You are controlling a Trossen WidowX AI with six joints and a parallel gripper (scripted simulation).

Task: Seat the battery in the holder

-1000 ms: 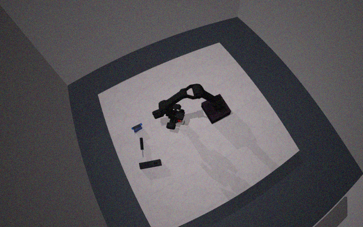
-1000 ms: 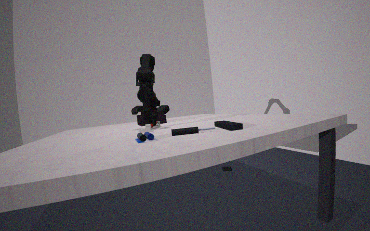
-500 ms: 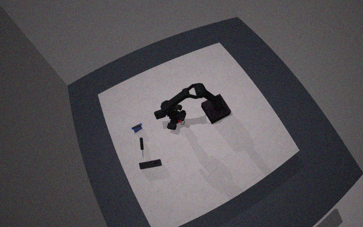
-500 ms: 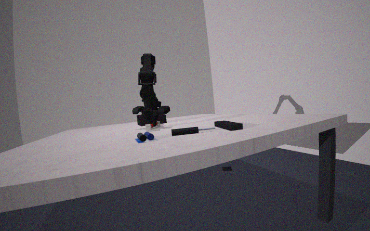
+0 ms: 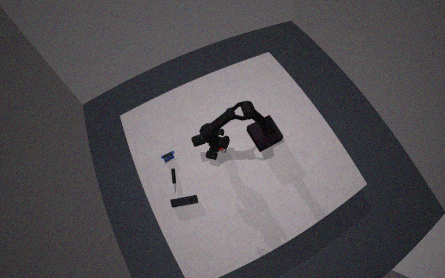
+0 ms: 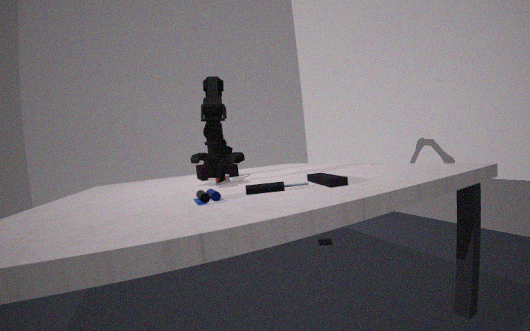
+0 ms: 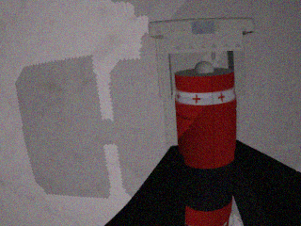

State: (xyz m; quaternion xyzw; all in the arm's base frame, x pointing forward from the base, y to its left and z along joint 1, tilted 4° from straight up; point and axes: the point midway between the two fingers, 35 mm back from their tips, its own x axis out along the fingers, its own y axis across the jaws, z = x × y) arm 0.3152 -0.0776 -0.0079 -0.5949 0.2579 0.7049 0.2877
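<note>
My gripper tip is now 1 cm below the battery. Round my gripper tip: black-handled screwdriver 34 cm ahead, 6 cm to the left; flat black box 34 cm ahead, 19 cm to the left, 1 cm above.
</note>
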